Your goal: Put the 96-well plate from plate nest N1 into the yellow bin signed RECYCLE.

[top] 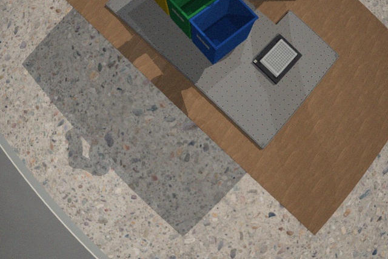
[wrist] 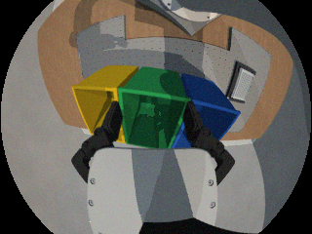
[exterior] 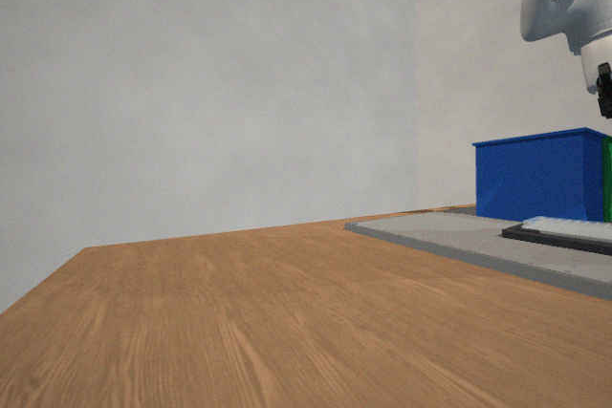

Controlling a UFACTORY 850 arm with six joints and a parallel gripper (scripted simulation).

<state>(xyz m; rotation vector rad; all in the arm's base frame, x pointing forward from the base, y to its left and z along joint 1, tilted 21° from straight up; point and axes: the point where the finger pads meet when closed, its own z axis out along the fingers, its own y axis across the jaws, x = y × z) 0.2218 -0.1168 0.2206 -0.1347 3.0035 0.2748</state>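
My hand is 40 mm past the white 96-well plate, 320 mm to the right of it and 220 mm above it. Round my hand: green bin 90 mm ahead, 150 mm below; blue bin 90 mm ahead, 130 mm to the left, 150 mm below; yellow bin 90 mm ahead, 140 mm to the right, 150 mm below.
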